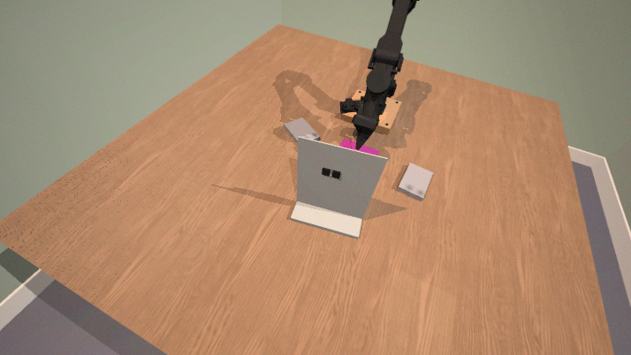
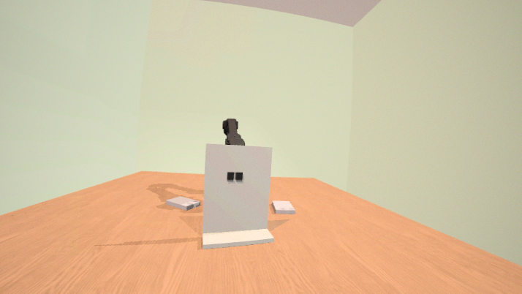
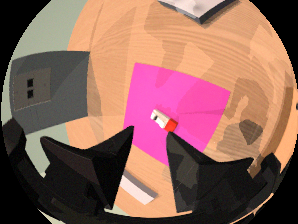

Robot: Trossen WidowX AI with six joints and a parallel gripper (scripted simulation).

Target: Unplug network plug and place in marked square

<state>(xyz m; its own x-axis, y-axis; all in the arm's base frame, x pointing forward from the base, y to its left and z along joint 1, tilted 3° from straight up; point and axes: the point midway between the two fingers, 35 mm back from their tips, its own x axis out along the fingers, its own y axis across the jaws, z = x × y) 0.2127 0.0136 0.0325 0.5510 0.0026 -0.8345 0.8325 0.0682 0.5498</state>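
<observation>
Now: gripper tip 30 mm above the plug. The rest, counted from my gripper tip: square: 30 mm below; panel: 220 mm ahead, 70 mm above.
</observation>
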